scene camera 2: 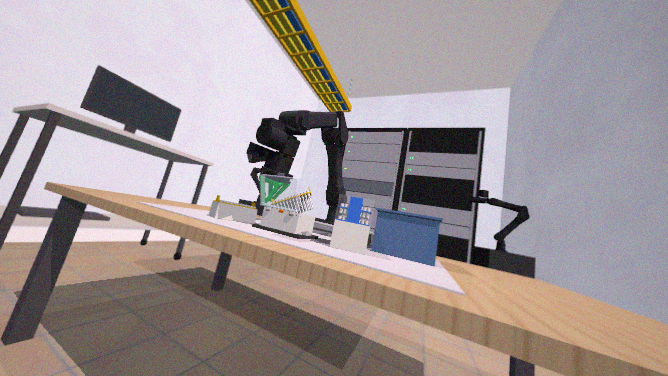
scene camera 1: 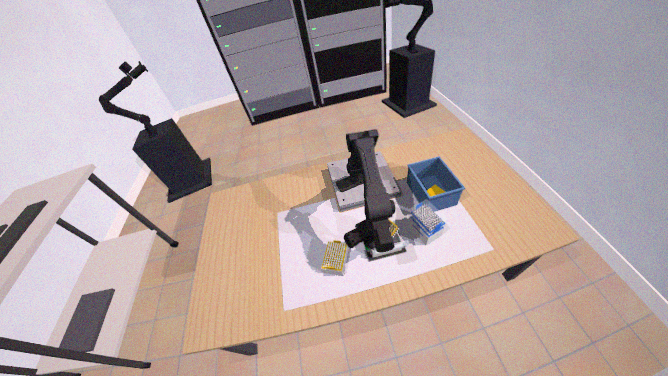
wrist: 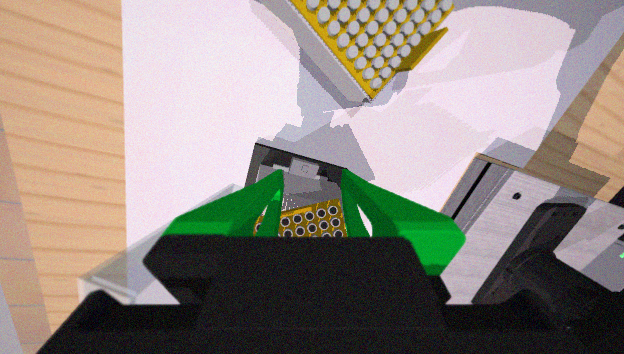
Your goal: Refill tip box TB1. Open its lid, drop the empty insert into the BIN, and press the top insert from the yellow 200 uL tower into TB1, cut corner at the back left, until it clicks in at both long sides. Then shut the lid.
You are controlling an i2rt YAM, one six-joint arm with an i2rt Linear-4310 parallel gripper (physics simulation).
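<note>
Tip box TB1 (scene camera 1: 390, 252) (scene camera 2: 289, 224) stands on the white mat (scene camera 1: 370, 283), under my wrist. Its clear lid (scene camera 2: 296, 184) stands open. A yellow insert with tips (scene camera 2: 295, 201) (wrist: 310, 219) sits tilted in the box, its right side raised in scene camera 2; that raised edge also shows in scene camera 1 (scene camera 1: 393, 227). My gripper (scene camera 2: 274, 192) (wrist: 312, 177) is open with nothing between the green fingers, just above the insert's low side. The yellow 200 uL tower (scene camera 1: 334, 255) (scene camera 2: 232, 210) (wrist: 374, 38) stands to the left. The blue BIN (scene camera 1: 435, 183) (scene camera 2: 407, 235) holds a yellow insert (scene camera 1: 435, 191).
A blue-insert tower (scene camera 1: 427, 220) (scene camera 2: 353, 224) stands between TB1 and the bin. The arm's grey base plate (scene camera 1: 349, 194) is behind the mat. Server racks (scene camera 1: 295, 56) and black pedestals (scene camera 1: 411, 78) stand on the floor beyond the wooden table (scene camera 1: 239, 261).
</note>
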